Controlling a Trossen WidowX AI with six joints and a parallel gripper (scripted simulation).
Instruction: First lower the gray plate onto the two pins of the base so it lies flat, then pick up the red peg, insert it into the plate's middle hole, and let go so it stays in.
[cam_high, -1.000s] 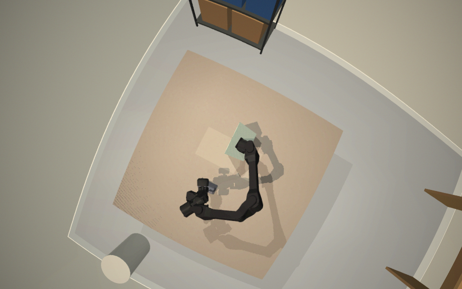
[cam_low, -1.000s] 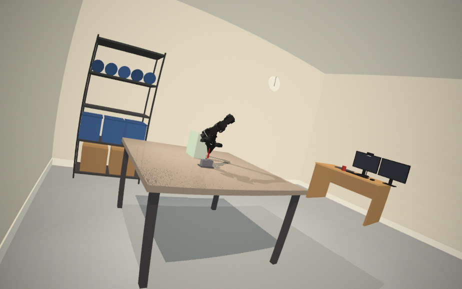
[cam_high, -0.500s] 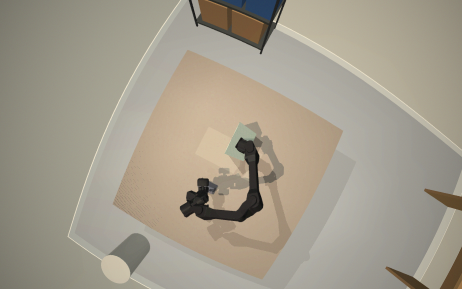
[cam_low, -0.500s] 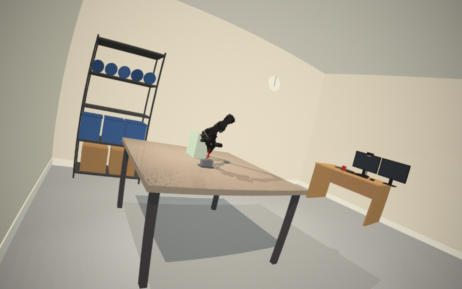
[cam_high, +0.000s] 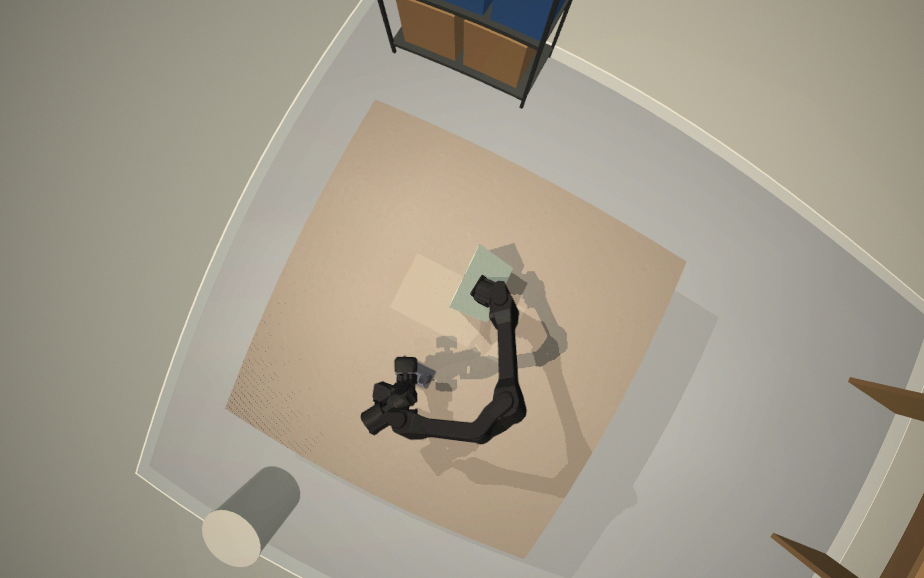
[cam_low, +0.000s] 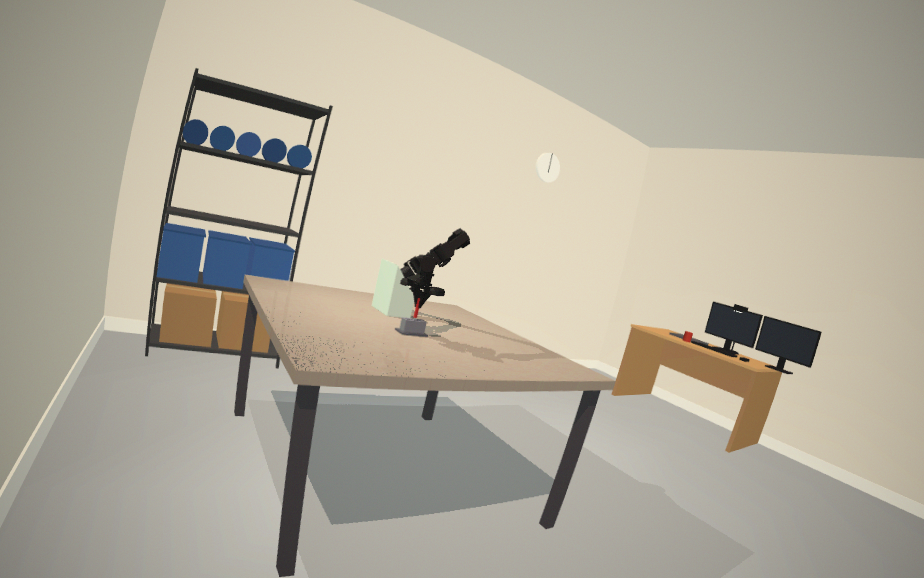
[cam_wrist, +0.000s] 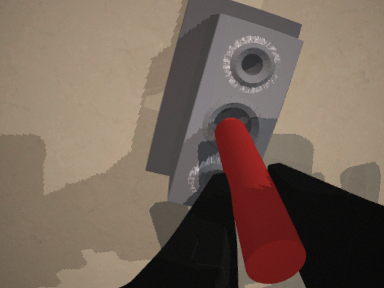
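My gripper tip is 6 cm above the gray plate. Also, from my gripper tip: red peg: right at my gripper tip; then gray base: 10 cm below.
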